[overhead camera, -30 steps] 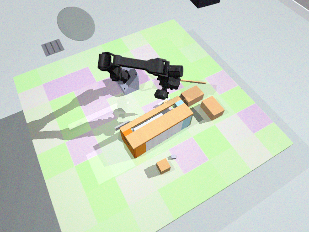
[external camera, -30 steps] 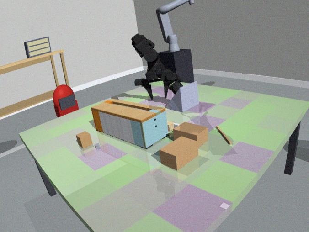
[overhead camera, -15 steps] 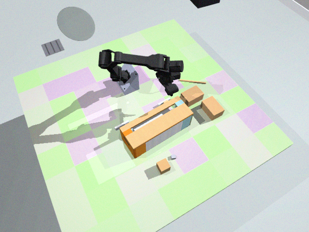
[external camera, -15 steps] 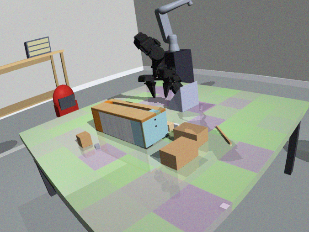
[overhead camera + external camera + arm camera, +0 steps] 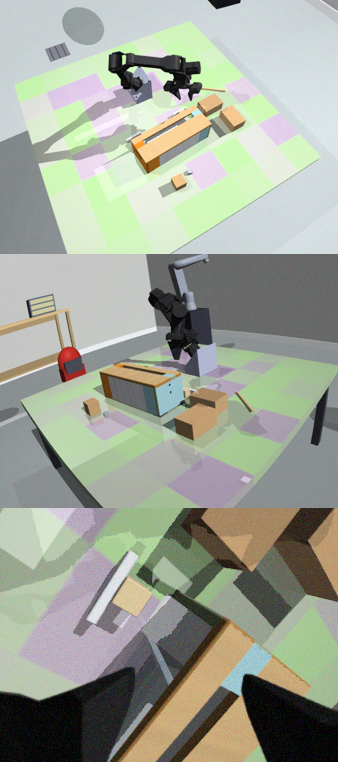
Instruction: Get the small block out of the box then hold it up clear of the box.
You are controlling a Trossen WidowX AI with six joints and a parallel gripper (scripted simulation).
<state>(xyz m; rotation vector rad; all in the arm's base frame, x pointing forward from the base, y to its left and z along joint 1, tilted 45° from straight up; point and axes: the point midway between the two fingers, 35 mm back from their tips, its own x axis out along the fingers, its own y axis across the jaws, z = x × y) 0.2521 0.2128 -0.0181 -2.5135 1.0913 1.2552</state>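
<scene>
My gripper tip is 15 cm above the brown block and 2 cm past it. Round my gripper tip: small grey block 30 cm ahead, 16 cm below, 12 cm to the right; thin wooden stick 24 cm to the left, 16 cm below, 12 cm behind; box 14 cm to the right, 10 cm below, 8 cm ahead.
</scene>
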